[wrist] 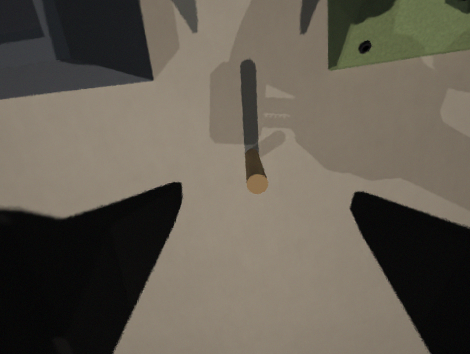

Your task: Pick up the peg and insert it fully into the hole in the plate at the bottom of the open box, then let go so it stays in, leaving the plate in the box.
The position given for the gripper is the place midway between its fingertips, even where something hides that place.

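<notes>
A round peg [257, 183] and a dark grey box [69, 52] are visible, as is the gripper [266, 195].
</notes>
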